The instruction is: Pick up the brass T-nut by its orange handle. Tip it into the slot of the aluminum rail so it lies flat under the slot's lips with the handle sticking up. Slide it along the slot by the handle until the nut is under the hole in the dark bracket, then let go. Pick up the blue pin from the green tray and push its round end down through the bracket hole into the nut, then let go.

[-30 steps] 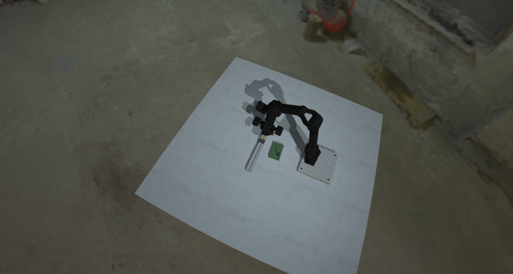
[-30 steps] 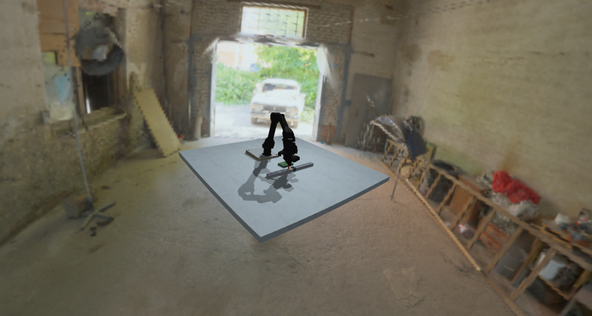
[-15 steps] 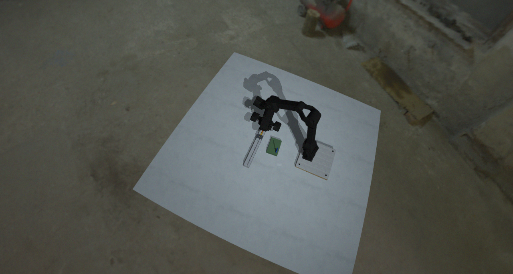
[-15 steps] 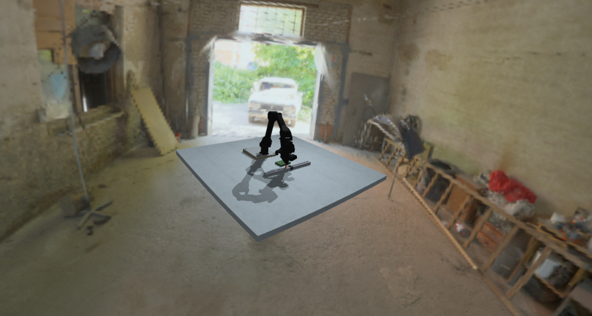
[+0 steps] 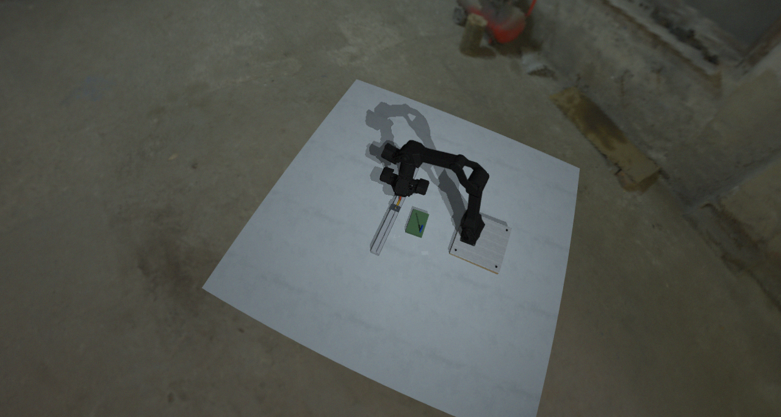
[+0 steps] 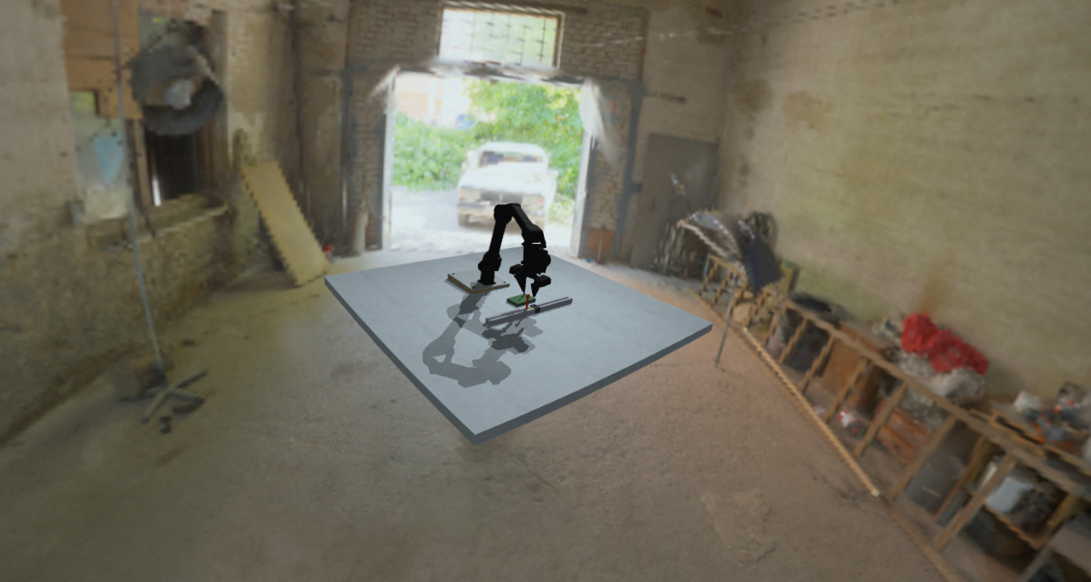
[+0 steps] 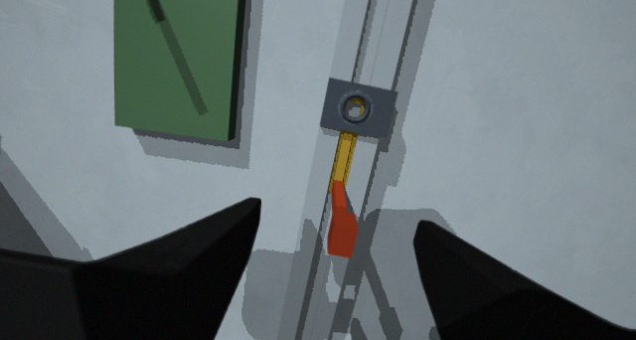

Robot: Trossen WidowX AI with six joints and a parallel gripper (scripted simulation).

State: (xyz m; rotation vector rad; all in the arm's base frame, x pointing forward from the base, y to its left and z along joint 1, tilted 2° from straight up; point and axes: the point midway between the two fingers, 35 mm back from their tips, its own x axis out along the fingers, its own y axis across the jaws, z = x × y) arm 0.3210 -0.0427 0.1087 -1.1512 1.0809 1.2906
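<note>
The brass T-nut lies 2 cm to the left of my gripper tip and 4 cm below it. Also, from my gripper tip: aluminum rail (1 cm ahead, 4 cm to the left, 7 cm below); green tray (12 cm behind, 8 cm to the left, 8 cm below); blue pin (13 cm behind, 9 cm to the left, 6 cm below).
</note>
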